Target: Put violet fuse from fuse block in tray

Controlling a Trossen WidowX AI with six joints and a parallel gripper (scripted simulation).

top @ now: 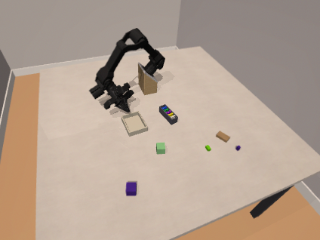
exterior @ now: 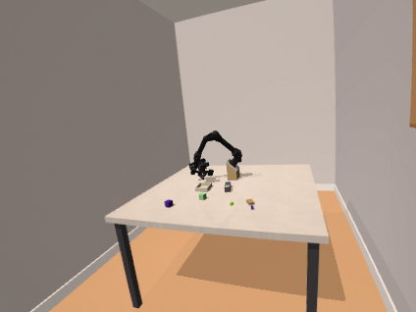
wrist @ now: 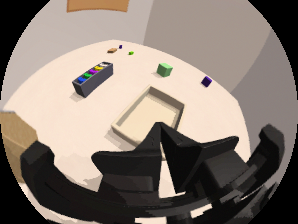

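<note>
Now: the violet fuse 70 mm ahead of my gripper tip, 200 mm to the left of it and 40 mm below it. Round my gripper tip: shallow beige tray 40 mm ahead, 10 mm to the left, 60 mm below.
</note>
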